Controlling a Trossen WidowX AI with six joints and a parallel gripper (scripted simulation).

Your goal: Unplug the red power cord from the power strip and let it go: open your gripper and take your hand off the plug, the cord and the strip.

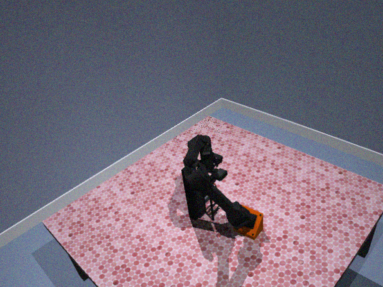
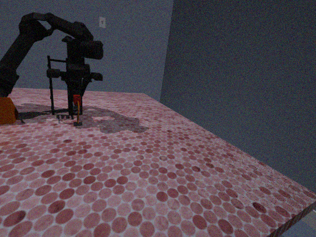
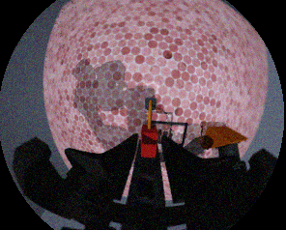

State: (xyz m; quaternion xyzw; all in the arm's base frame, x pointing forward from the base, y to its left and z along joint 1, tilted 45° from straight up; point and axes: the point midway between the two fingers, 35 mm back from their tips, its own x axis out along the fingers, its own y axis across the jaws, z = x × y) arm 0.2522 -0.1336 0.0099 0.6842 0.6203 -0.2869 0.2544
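My gripper tip is now 40 mm to the right of the red plug and 10 mm above it.
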